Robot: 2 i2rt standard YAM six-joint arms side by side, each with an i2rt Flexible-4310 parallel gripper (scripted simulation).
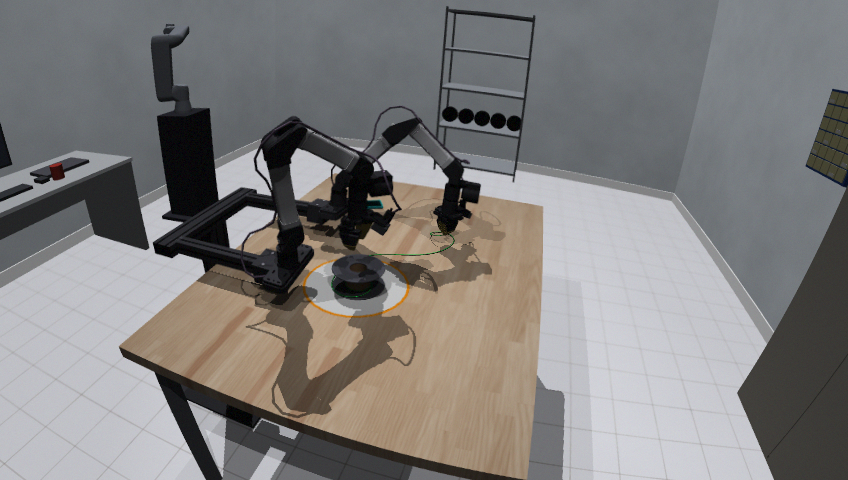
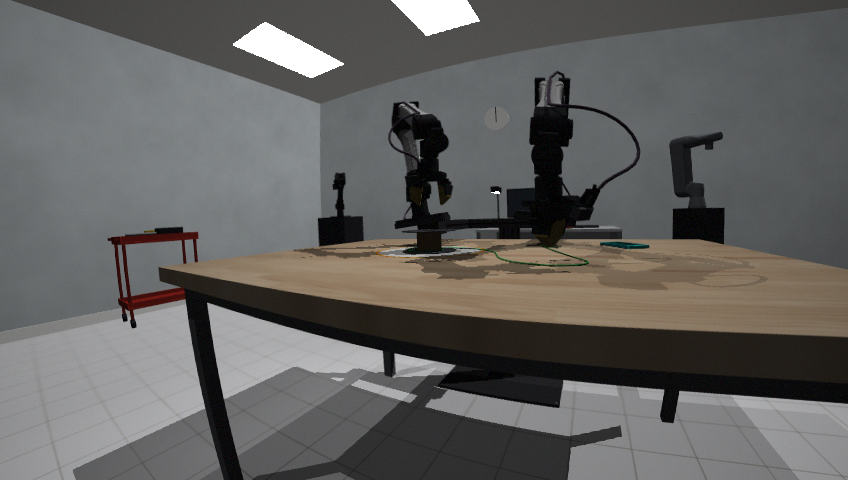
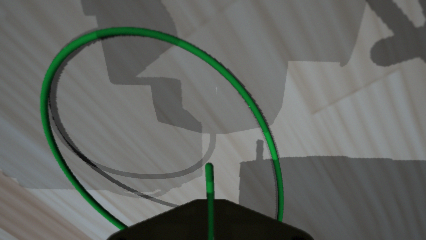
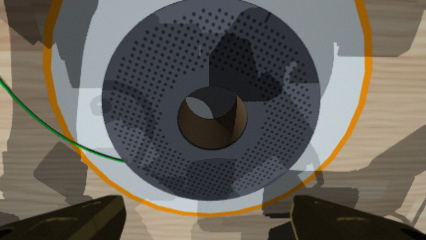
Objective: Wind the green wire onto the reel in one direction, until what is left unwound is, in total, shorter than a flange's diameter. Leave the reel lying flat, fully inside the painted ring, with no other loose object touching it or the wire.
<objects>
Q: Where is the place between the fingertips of my right gripper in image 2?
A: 430,205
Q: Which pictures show the dark reel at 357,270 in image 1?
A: Image 1, image 2 and image 4 only.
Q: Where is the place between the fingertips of my right gripper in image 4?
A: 208,205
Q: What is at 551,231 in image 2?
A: My left gripper.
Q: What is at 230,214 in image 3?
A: My left gripper.
</objects>
